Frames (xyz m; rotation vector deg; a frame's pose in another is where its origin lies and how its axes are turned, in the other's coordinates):
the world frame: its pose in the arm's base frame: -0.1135 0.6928 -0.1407 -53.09 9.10 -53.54
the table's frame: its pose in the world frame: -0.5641 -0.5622 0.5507 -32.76 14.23 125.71
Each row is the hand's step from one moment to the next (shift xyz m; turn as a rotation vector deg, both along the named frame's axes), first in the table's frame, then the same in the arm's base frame.
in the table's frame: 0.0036 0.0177 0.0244 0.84 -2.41 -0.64
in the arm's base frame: -0.0048 0.0294 0.0059 1.69 -1.30 -1.54
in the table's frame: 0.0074 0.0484 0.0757 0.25 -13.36 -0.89
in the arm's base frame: -0.0086 0.0875 0.0201 11.25 -6.15 -3.88
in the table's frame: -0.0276 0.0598 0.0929 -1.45 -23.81 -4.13
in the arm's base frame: -0.0055 0.0969 0.0595 19.15 -13.71 -5.60
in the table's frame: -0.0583 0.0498 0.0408 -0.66 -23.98 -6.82
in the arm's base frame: -0.0162 0.0389 0.0759 17.94 -15.88 -6.91
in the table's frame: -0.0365 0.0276 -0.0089 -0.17 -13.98 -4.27
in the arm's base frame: -0.0229 -0.0070 0.0400 10.29 -9.45 -4.29
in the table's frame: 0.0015 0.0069 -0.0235 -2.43 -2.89 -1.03
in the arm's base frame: -0.0171 -0.0171 -0.0041 2.41 -2.77 1.35
